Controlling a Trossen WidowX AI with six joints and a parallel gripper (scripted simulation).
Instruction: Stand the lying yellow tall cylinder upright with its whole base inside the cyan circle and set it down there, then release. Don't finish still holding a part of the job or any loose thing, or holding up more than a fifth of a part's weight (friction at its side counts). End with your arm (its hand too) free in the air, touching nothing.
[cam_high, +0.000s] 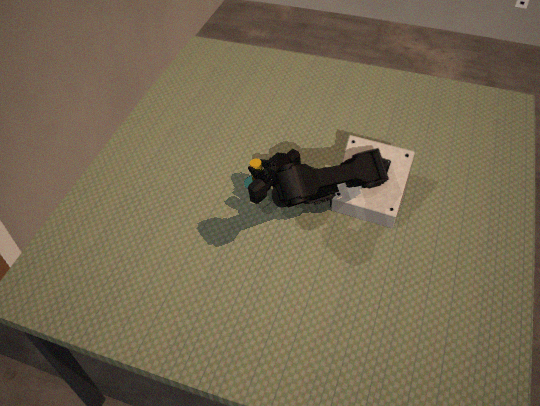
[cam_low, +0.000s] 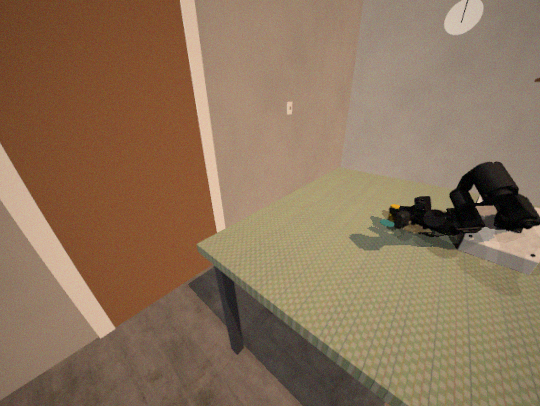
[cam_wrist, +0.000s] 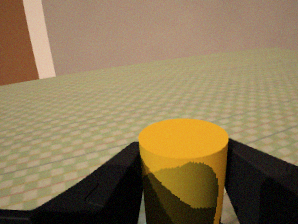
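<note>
Now: hand 3 cm short of the cyan circle, 1 cm to the left of it and 8 cm above it. Also, from my hand: yellow tall cylinder 2 cm ahead, 1 cm to the right, 2 cm below.
</note>
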